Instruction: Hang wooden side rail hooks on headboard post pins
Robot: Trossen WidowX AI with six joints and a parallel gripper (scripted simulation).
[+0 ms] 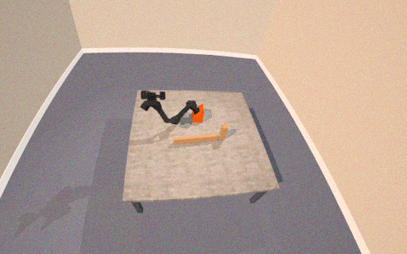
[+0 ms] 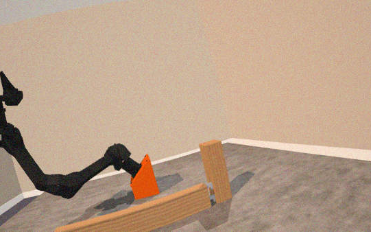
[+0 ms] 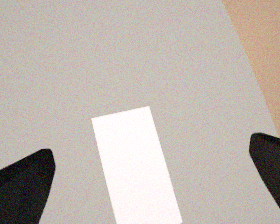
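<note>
The headboard post is 50 mm ahead of my gripper tip, 600 mm to the left of it and 450 mm below it.
</note>
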